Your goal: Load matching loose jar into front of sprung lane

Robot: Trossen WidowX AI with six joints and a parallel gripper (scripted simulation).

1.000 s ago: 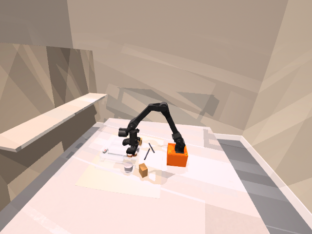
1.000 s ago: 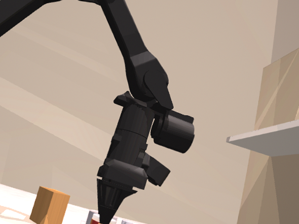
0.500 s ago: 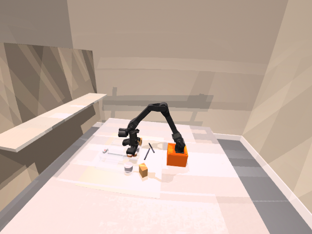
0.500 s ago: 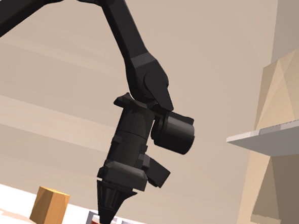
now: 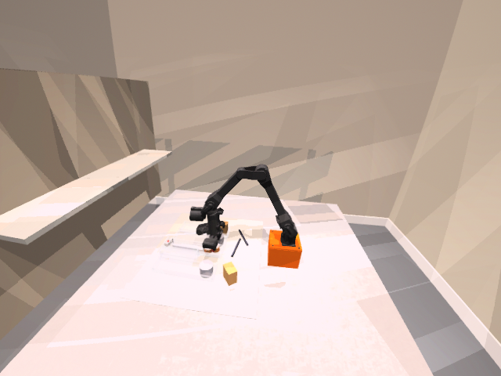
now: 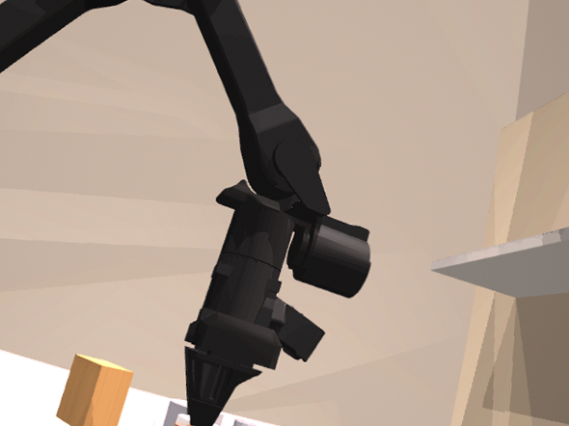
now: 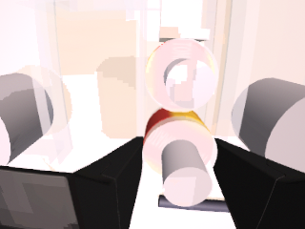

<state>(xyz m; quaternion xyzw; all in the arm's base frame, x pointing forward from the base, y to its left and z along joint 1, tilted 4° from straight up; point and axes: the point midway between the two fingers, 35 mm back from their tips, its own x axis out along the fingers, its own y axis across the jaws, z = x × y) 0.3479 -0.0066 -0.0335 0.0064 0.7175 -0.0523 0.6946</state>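
The clear pusher lane lies 14 cm ahead of my gripper tip, 1 cm to the left of it and 2 cm below it. Round my gripper tip: red dot: 23 cm ahead, 2 cm to the left, 3 cm above; shelf: 50 cm ahead, 4 cm to the right, 32 cm above.
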